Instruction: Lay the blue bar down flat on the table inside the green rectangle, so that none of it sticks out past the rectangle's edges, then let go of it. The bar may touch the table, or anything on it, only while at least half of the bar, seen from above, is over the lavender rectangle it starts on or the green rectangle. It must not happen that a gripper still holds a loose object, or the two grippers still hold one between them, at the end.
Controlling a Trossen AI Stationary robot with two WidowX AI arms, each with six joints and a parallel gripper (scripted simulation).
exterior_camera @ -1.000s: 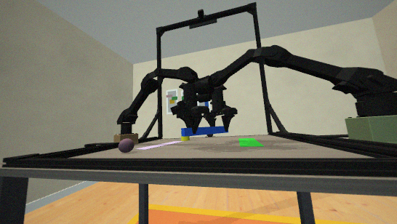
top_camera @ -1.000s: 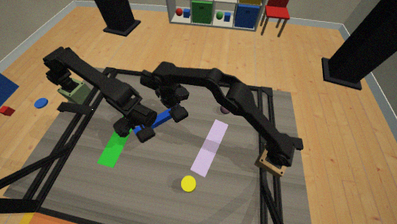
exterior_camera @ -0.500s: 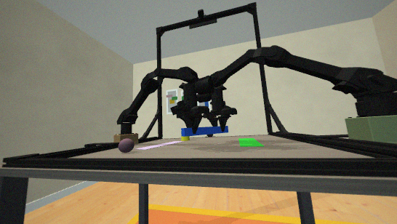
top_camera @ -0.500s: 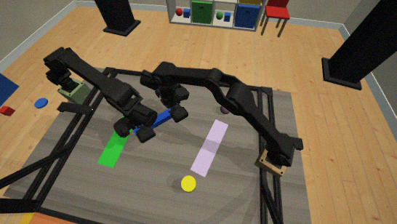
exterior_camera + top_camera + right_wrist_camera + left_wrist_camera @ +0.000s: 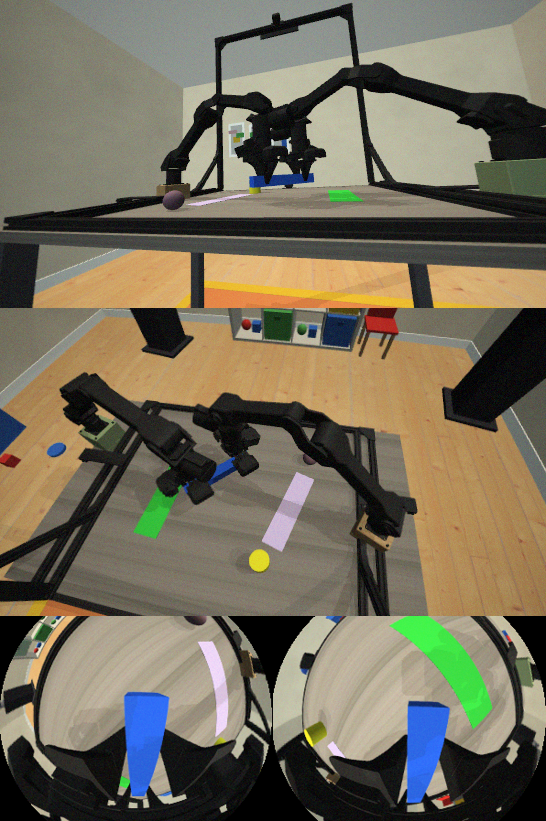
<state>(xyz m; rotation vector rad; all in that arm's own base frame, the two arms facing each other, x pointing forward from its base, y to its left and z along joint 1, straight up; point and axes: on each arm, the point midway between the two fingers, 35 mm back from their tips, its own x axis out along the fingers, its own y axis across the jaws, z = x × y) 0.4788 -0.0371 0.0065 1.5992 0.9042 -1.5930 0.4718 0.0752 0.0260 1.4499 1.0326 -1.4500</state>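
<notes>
Right now the blue bar is 6 cm behind my right hand, 4 cm to the left of it and 3 cm below it. Also, from my right hand: green rectangle (18 cm behind, 21 cm to the left, 9 cm below); then lavender rectangle (7 cm behind, 21 cm to the right, 9 cm below).
My left gripper is now 60 mm short of the blue bar, 40 mm to the left of it and 20 mm above it. Round my left hand: green rectangle (50 mm behind, 120 mm to the left, 90 mm below); then lavender rectangle (50 mm ahead, 300 mm to the right, 90 mm below).
</notes>
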